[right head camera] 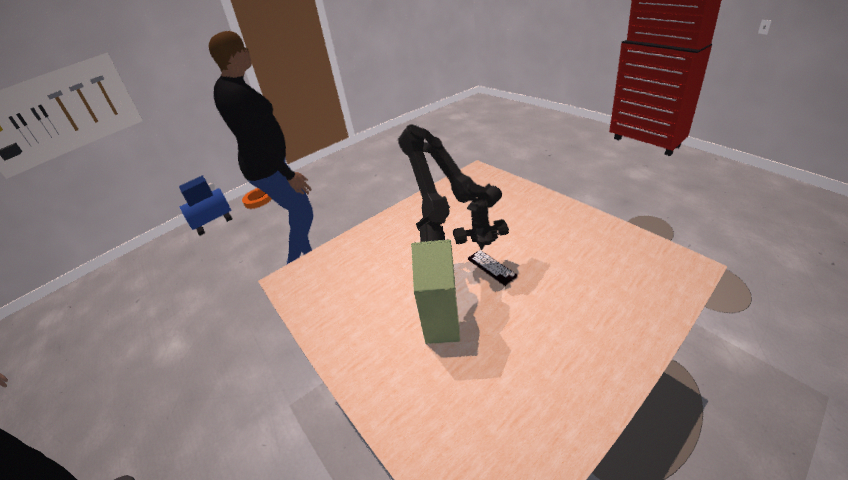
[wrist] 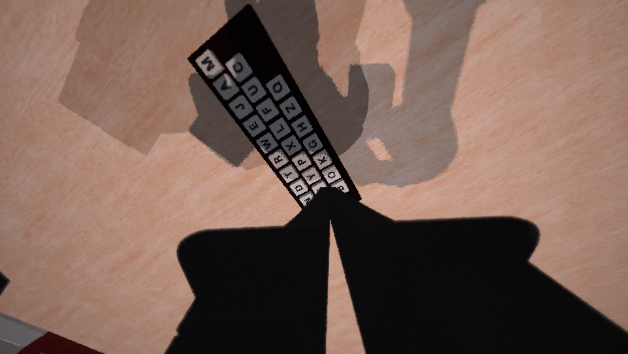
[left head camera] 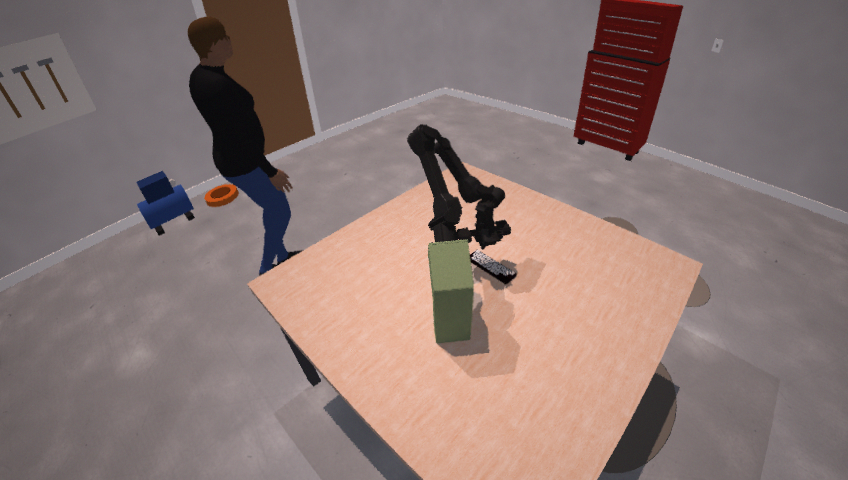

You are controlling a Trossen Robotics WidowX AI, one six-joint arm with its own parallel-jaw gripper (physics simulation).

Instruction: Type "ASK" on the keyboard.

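Note:
The black keyboard with pale letter keys lies flat and angled on the table. My gripper is shut and empty, pointing down above the keyboard, with its tips apart from the keys. In the wrist view the A key is near the far left end, beside M. The K key is in the right row, just beyond the fingertips. The fingertips cover part of the near end; a key past Y is partly hidden and I cannot read it surely.
A tall green block stands on the table close to the keyboard and the arm's base. A person stands beyond the table's left side. A red tool cabinet stands at the back right.

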